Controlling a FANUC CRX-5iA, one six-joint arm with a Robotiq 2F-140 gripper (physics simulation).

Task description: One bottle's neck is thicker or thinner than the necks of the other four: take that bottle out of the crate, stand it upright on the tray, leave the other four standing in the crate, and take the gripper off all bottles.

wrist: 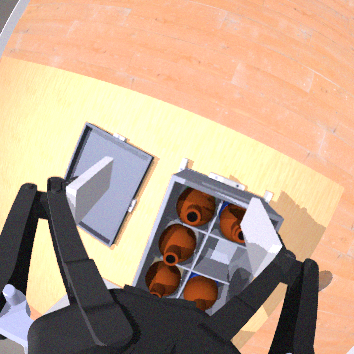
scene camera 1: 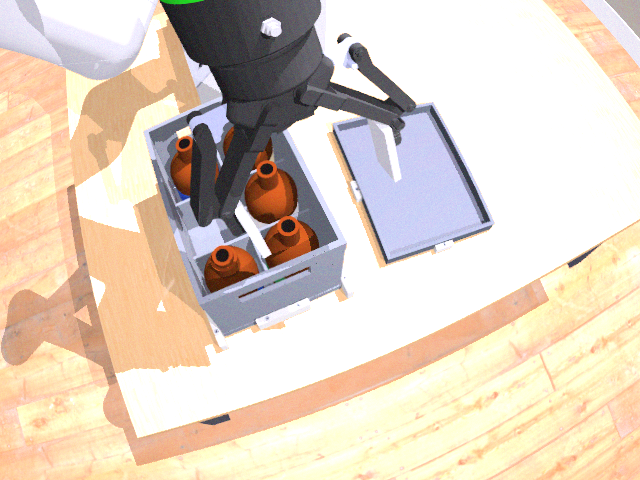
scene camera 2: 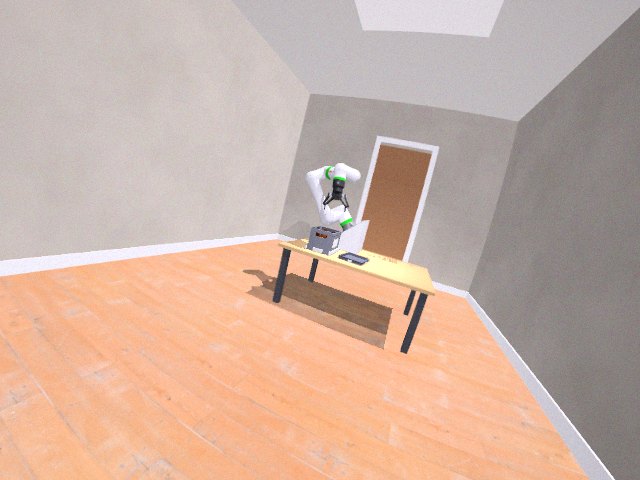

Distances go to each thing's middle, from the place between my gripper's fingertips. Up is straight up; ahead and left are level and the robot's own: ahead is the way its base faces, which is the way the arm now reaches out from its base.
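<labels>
My gripper: 190 mm to the right of the grey tray (scene camera 1: 437,202), 160 mm past it, 300 mm above it.
</labels>
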